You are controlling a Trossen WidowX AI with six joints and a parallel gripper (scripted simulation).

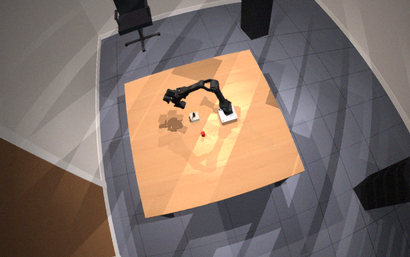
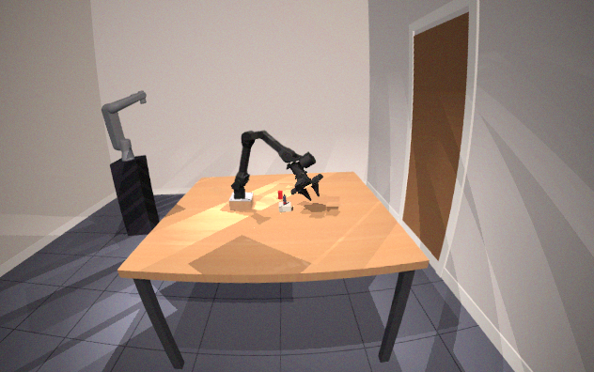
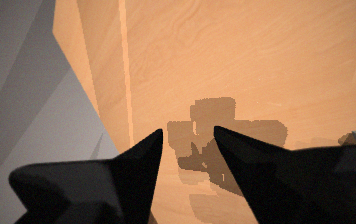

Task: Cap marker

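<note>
Now: the red cap 32 cm to the left of my gripper tip, 13 cm behind it and 8 cm below it. Also, from my gripper tip: holder block 15 cm to the left, 13 cm behind, 9 cm below.
</note>
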